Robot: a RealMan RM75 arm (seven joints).
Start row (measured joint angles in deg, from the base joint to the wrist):
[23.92 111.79 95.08 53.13 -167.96 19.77 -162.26]
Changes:
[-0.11 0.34 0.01 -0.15 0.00 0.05 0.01]
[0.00 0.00 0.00 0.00 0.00 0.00 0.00]
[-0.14 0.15 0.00 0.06 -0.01 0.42 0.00]
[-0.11 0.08 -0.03 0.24 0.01 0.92 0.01]
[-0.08 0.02 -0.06 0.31 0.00 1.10 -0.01]
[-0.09 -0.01 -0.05 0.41 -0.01 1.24 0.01]
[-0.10 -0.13 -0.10 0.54 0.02 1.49 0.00]
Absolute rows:
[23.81 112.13 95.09 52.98 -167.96 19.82 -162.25]
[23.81 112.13 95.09 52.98 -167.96 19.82 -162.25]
[23.67 112.28 95.09 53.04 -167.97 20.24 -162.25]
[23.56 112.36 95.06 53.28 -167.96 21.16 -162.24]
[23.48 112.38 95.00 53.59 -167.96 22.26 -162.25]
[23.39 112.37 94.95 54.00 -167.97 23.50 -162.24]
[23.29 112.24 94.85 54.54 -167.95 24.99 -162.24]

